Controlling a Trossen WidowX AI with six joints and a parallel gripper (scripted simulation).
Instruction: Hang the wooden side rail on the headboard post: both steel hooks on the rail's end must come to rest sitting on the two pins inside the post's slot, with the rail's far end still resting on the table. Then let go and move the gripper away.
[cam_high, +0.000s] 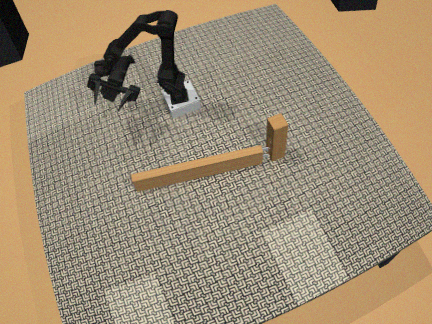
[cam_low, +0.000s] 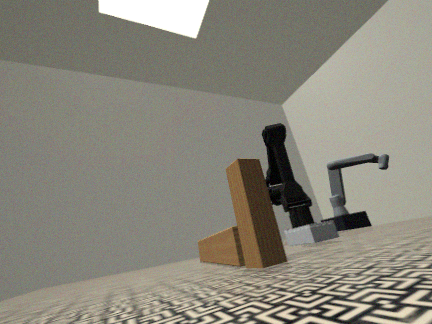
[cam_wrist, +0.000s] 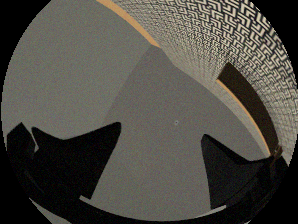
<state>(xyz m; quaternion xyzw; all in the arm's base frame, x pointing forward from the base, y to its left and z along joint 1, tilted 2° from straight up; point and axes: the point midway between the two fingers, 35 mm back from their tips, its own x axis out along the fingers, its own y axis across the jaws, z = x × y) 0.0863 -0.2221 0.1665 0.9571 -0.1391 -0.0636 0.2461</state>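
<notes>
My gripper tip is now 52 cm to the right of the headboard post, 17 cm short of it and 12 cm above it.
</notes>
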